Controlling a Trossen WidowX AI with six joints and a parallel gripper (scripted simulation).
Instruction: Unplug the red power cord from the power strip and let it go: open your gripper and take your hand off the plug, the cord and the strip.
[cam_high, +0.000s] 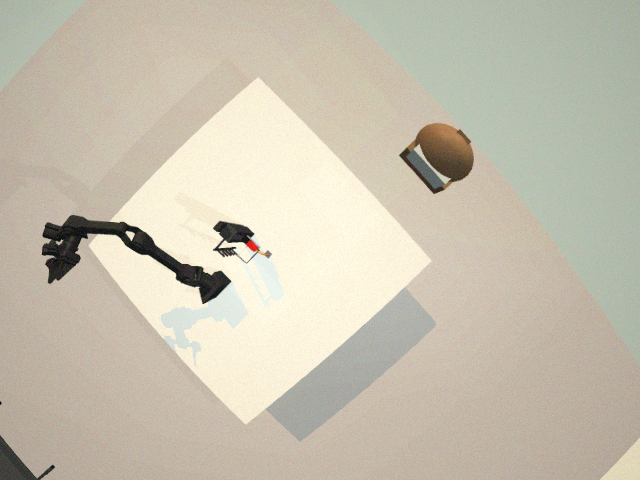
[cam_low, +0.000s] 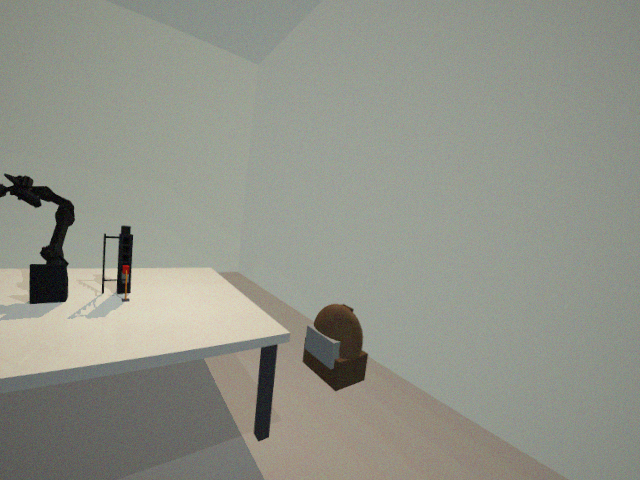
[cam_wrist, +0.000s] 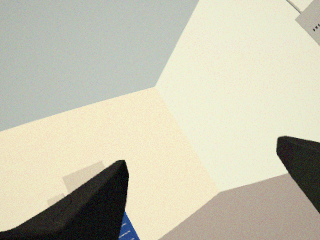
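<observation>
Now: the red plug 55 cm ahead of my gripper tip, 36 cm to the right of it and 37 cm below it.
</observation>
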